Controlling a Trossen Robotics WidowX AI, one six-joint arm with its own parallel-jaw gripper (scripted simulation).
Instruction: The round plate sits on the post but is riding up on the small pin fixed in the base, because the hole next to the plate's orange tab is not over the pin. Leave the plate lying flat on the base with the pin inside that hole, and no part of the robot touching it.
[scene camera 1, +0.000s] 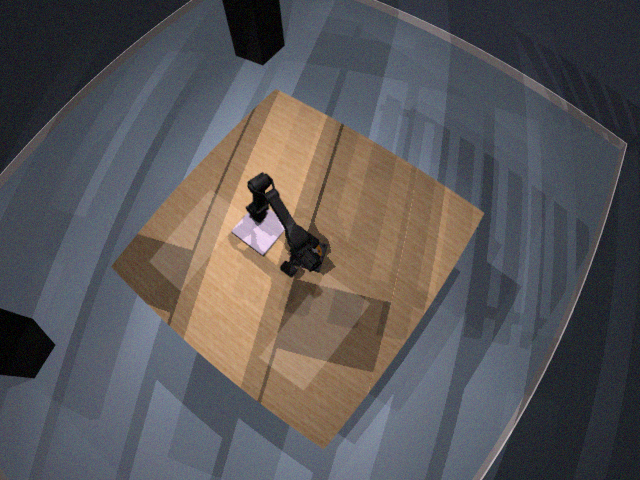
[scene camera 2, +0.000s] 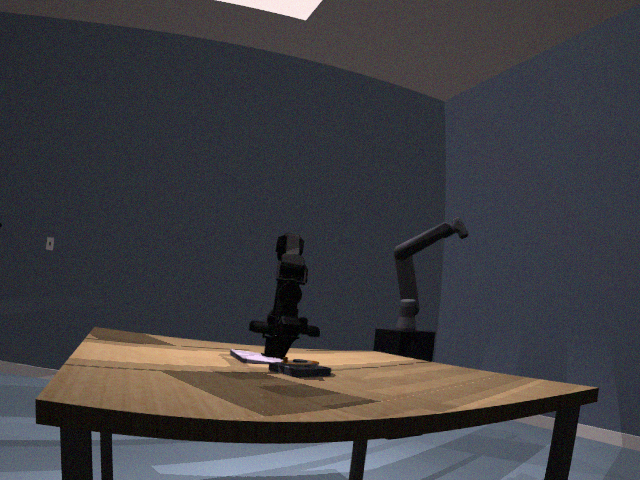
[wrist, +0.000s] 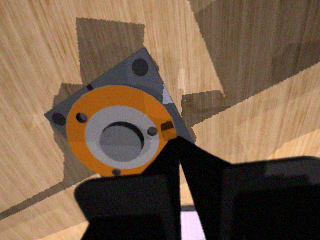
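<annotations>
There's a round plate (wrist: 104, 105) sitting 11 cm from the lens, and a base (wrist: 138, 70) that is 11 cm from the lens too. The gripper (wrist: 176, 140) is also 11 cm from the lens.
</annotations>
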